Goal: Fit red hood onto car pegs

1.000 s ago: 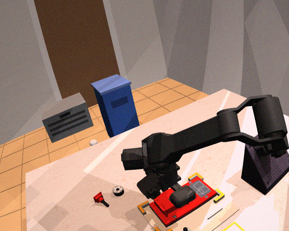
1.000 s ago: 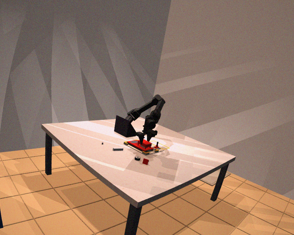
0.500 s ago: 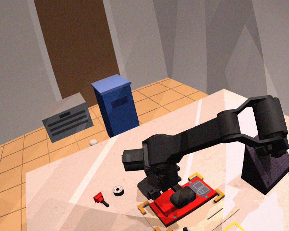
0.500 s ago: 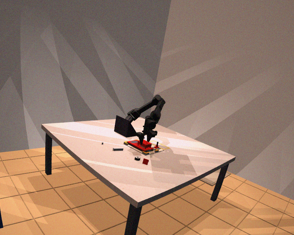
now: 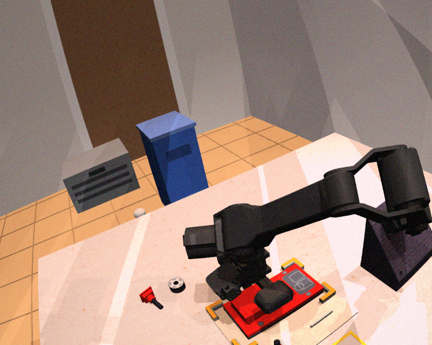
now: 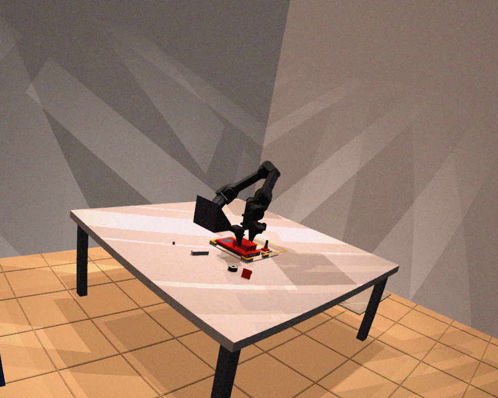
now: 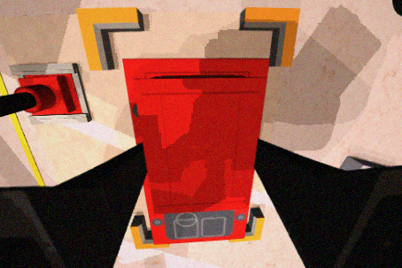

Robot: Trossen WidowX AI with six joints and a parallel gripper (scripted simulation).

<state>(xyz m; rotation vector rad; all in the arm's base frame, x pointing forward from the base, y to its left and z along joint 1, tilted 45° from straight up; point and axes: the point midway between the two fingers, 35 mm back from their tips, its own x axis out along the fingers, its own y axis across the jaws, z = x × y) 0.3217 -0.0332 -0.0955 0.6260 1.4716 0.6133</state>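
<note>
The red hood lies 10 mm above my gripper tip. From my gripper tip the other things lie so: white bar (210 mm to the right, 70 mm behind, 30 mm below); black-and-white wheel (190 mm to the right, 120 mm ahead, 30 mm below); grey engine block (20 mm below).
</note>
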